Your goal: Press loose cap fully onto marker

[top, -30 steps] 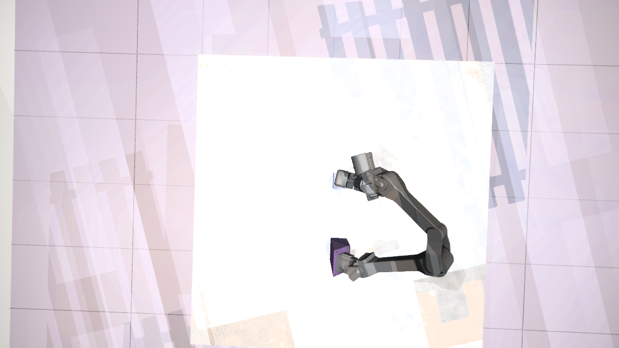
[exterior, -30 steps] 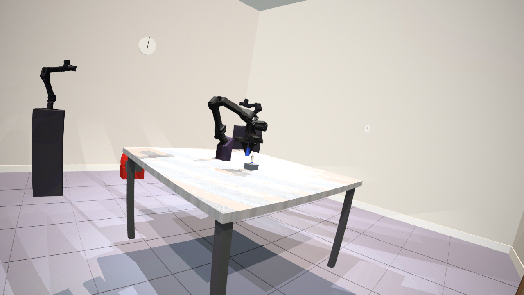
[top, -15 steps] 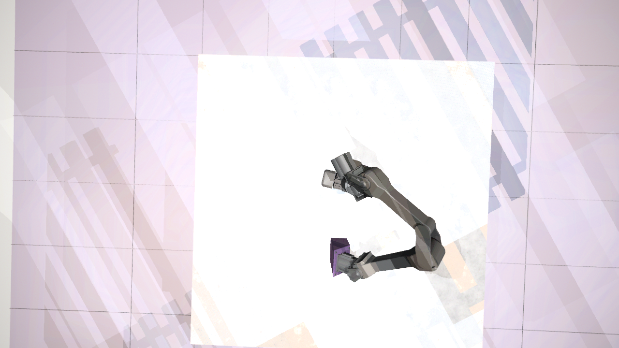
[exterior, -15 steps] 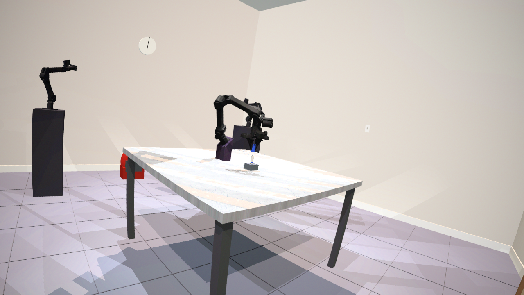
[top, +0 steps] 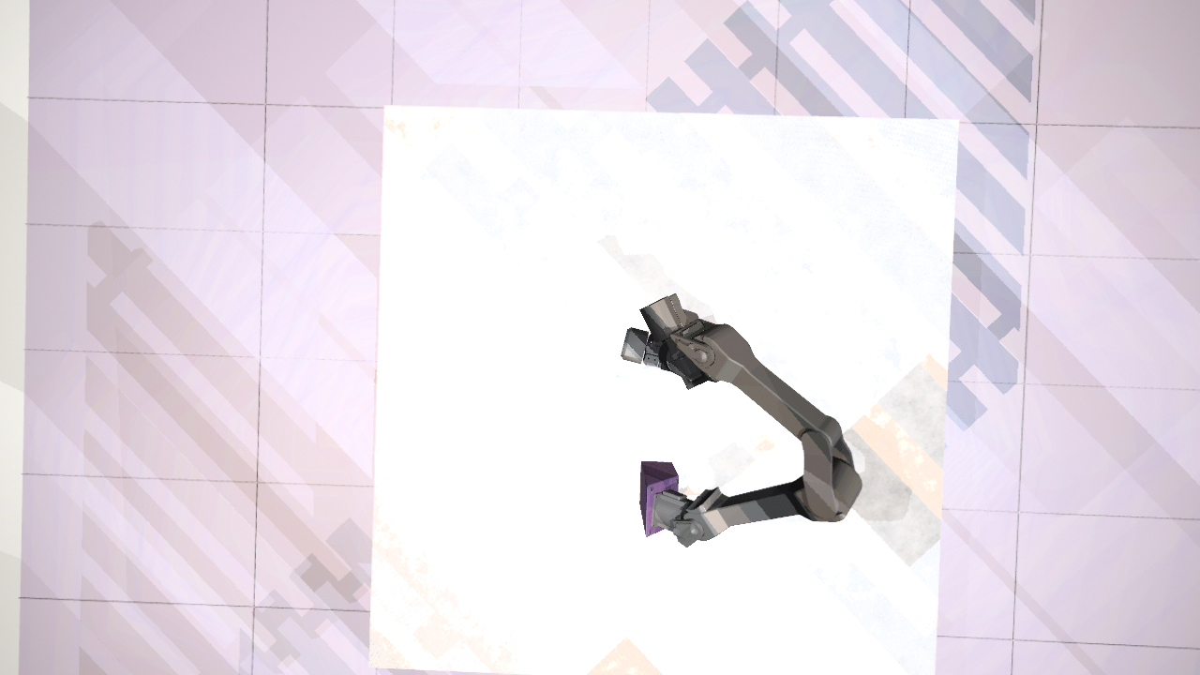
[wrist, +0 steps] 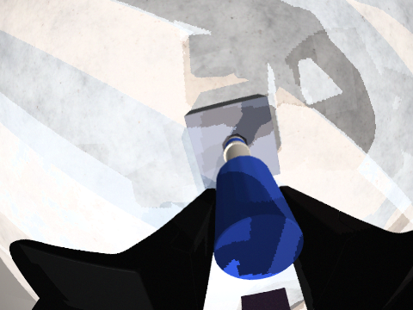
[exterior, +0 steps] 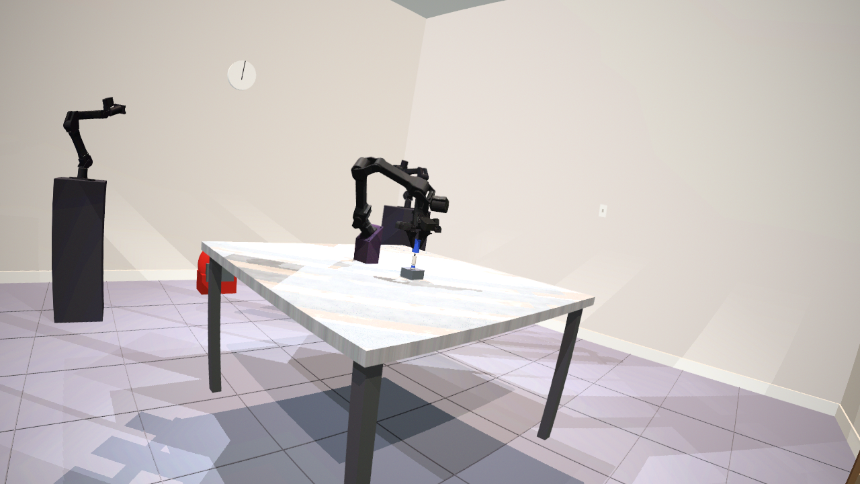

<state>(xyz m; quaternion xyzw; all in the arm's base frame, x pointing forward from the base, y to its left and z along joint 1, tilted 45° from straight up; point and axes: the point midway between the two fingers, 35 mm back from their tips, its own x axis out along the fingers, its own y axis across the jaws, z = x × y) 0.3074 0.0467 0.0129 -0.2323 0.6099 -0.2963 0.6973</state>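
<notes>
The holder block lies 100 mm below my gripper tip. Round my gripper tip: blue cap 10 mm above.
</notes>
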